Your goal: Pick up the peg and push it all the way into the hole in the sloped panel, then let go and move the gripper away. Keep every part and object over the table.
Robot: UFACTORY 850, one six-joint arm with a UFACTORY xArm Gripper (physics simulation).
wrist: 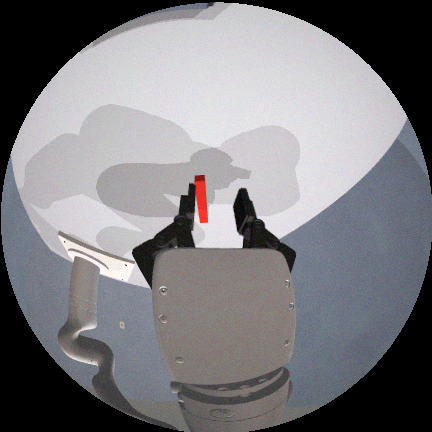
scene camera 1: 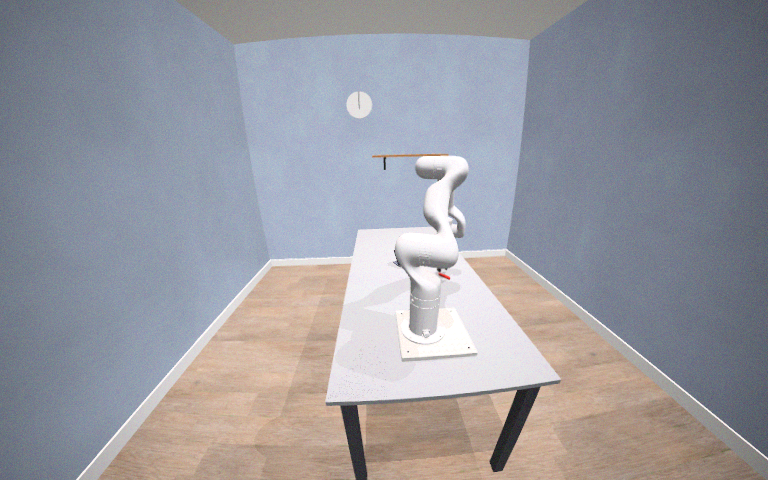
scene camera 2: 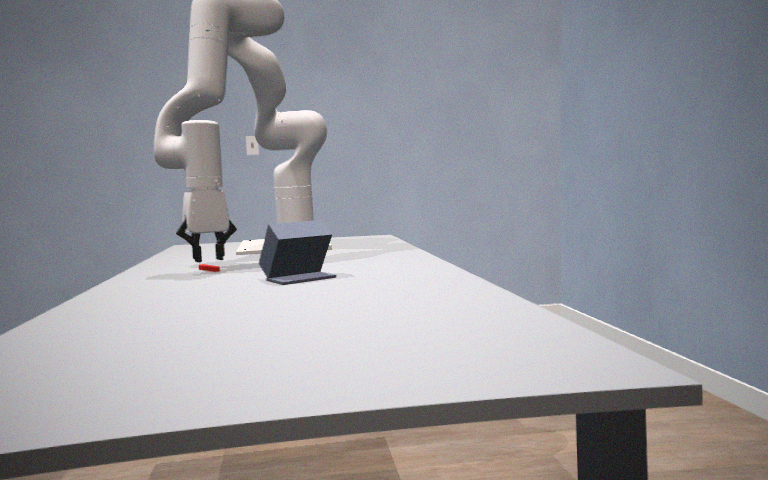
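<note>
The red peg (scene camera 1: 444, 276) (scene camera 2: 208, 267) (wrist: 201, 200) lies on its side on the table. My gripper (scene camera 2: 208, 259) (wrist: 215, 194) is open and empty, pointing down a little above the peg. In the wrist view the peg appears between the fingers, much closer to the left finger and slightly slanted. The dark blue-grey block with the sloped panel (scene camera 2: 297, 251) stands to the right of the peg in scene camera 2. Its hole does not show. In scene camera 1 the arm hides most of the block and the gripper.
The table (scene camera 1: 385, 390) (scene camera 2: 339, 350) (wrist: 280, 75) carries the robot's pale base plate (scene camera 1: 438, 352) (scene camera 2: 249, 246) (wrist: 65, 241), behind the block in scene camera 2. In the wrist view a table edge runs along the right side. Arm shadows fall around the peg.
</note>
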